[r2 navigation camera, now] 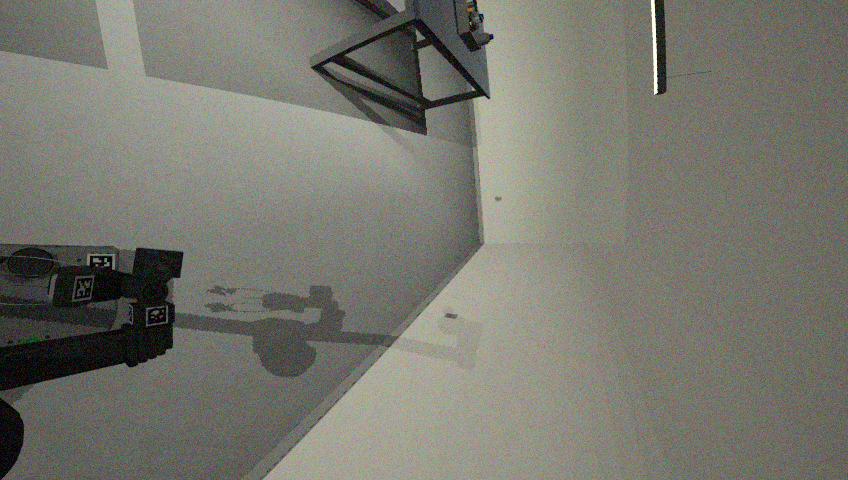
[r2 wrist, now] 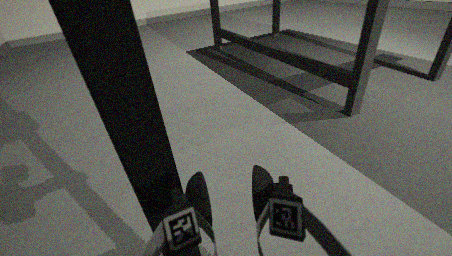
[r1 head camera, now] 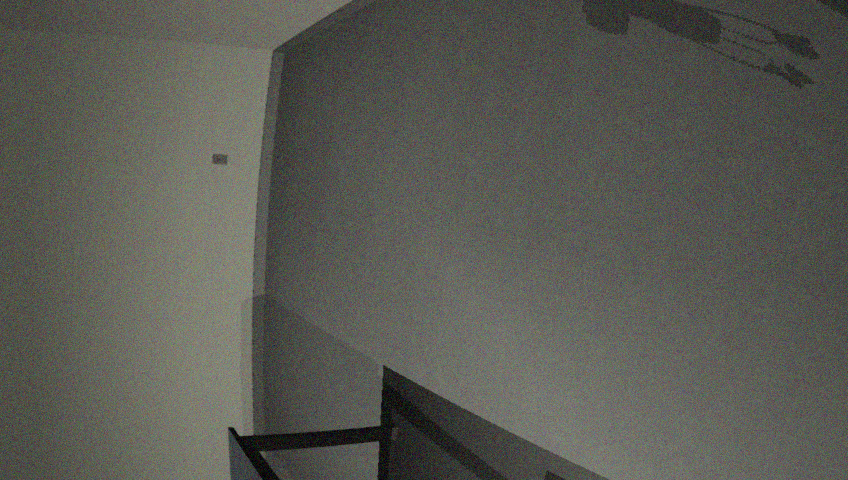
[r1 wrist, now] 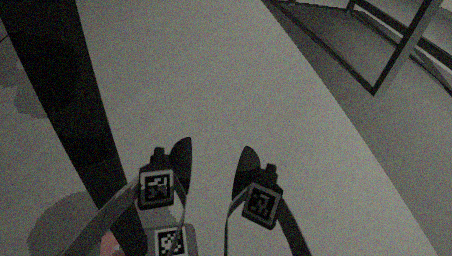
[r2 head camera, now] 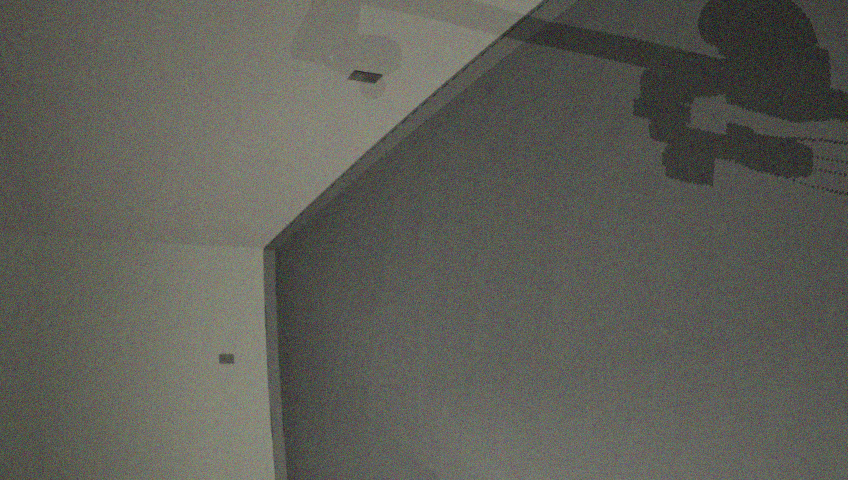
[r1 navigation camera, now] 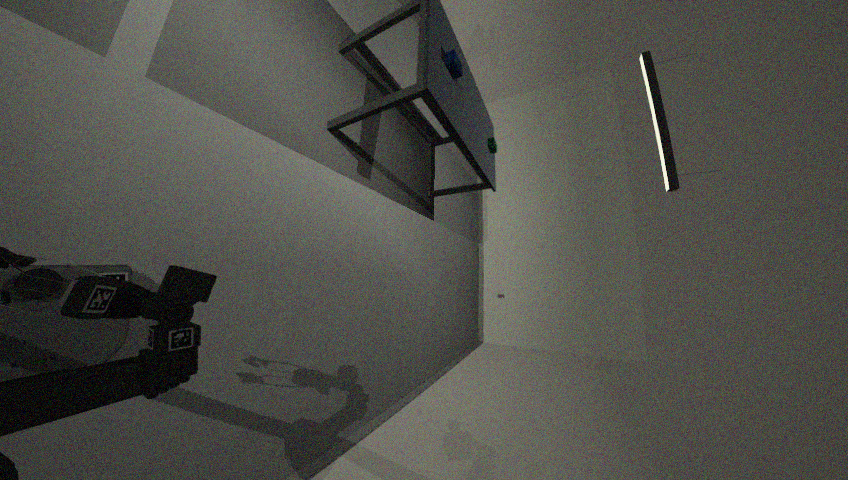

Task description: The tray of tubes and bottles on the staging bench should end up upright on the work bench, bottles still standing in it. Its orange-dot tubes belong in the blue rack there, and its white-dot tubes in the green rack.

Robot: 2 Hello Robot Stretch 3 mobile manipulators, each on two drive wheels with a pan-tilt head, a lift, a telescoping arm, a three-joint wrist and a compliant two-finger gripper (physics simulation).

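Observation:
The work bench (r1 navigation camera: 467,118) shows sideways at the top of the r1 navigation view, with the blue rack (r1 navigation camera: 452,63) and the green rack (r1 navigation camera: 492,144) on it. The tray (r2 navigation camera: 471,41) sits on the staging bench (r2 navigation camera: 440,26) at the top of the r2 navigation view, partly cut off. A pale bottle (r2 navigation camera: 483,38) and other small items stand in it; tube dots are too small to sort. The r1 gripper (r1 wrist: 216,146) and the r2 gripper (r2 wrist: 228,172) are open and empty over the floor, away from both benches.
A bench frame (r1 head camera: 315,438) shows at the bottom of the r1 head view. Bench legs show in the r1 wrist view (r1 wrist: 400,52) and the r2 wrist view (r2 wrist: 362,65). A ceiling lamp (r1 navigation camera: 660,121) (r2 navigation camera: 659,47) hangs beyond the benches. Walls meet the floor nearby.

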